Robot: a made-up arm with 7 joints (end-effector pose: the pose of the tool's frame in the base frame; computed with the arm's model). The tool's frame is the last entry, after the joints. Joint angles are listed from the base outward.
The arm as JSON. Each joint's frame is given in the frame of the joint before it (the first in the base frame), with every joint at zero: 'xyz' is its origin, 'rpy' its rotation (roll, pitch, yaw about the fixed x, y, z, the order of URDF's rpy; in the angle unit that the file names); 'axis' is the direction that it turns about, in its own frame. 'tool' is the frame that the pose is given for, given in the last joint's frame.
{
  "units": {
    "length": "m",
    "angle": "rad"
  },
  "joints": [
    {
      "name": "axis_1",
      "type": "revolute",
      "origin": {
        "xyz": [
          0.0,
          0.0,
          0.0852
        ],
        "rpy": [
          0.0,
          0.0,
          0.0
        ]
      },
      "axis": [
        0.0,
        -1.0,
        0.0
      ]
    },
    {
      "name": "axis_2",
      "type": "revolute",
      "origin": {
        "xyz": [
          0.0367,
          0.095,
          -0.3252
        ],
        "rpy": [
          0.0,
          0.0,
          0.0
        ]
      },
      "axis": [
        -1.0,
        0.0,
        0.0
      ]
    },
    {
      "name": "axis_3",
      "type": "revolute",
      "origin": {
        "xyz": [
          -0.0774,
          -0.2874,
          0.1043
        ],
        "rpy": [
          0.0,
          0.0,
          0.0
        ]
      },
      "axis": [
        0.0,
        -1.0,
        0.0
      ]
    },
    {
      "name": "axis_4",
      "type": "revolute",
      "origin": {
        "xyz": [
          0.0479,
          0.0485,
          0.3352
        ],
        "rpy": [
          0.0,
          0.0,
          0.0
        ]
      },
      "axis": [
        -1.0,
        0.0,
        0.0
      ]
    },
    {
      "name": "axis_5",
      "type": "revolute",
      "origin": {
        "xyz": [
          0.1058,
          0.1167,
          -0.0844
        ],
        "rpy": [
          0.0,
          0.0,
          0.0
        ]
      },
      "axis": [
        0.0,
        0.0,
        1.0
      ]
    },
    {
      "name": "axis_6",
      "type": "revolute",
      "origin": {
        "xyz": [
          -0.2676,
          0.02,
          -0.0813
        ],
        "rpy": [
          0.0,
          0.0,
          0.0
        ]
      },
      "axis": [
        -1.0,
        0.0,
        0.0
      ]
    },
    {
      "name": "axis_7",
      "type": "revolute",
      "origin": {
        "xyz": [
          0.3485,
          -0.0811,
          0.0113
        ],
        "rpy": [
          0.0,
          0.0,
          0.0
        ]
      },
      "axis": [
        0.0,
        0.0,
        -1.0
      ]
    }
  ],
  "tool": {
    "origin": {
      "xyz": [
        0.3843,
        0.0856,
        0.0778
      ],
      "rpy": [
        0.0,
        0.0,
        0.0
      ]
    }
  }
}
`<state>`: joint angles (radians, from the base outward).
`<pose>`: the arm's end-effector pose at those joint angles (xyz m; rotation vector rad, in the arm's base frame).
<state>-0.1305 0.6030 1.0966 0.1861 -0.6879 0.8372 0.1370</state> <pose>0.0166 0.1865 0.5858 -0.9857 -1.0418 -0.9203</pose>
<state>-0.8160 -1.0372 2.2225 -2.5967 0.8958 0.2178 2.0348</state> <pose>-0.5405 -0.2510 0.2811 2.4551 -0.5378 0.4866</pose>
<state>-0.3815 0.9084 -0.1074 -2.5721 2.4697 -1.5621 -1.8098</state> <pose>0.3202 0.1537 0.1886 -0.6434 1.0253 -1.2618</pose>
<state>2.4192 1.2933 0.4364 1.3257 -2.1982 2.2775 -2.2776</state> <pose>-0.3077 0.1284 0.0919 1.0834 -1.7977 -1.1041</pose>
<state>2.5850 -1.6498 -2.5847 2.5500 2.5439 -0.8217 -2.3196</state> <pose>0.3574 0.4915 0.4301 0.4549 1.8456 -0.4877</pose>
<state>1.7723 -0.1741 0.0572 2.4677 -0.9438 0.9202 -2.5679</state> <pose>0.1339 -0.6142 0.1468 -0.4600 0.4558 -1.0587</pose>
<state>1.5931 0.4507 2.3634 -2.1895 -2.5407 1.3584 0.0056</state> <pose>0.4960 0.0344 0.0148 -0.7712 -1.2165 -0.3083</pose>
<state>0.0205 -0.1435 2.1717 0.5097 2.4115 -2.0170 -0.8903</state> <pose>-0.2188 0.2298 -0.1468 -0.0058 0.3766 1.6198</pose>
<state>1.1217 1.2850 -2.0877 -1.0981 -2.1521 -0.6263 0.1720</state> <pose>0.0832 0.2451 0.1616 -0.1512 -0.1671 2.1854</pose>
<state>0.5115 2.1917 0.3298 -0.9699 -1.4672 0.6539 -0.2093</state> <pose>0.3472 0.4396 0.0361 -1.2171 -0.7164 -1.4515</pose>
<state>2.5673 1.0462 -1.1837 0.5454 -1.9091 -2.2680 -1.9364</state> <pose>0.0615 0.2354 0.3529 2.2598 1.6976 1.0557</pose>
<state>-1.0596 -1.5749 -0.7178 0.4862 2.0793 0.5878 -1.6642</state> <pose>-0.6623 -0.1820 -0.2609 0.5660 -2.2479 2.0865</pose>
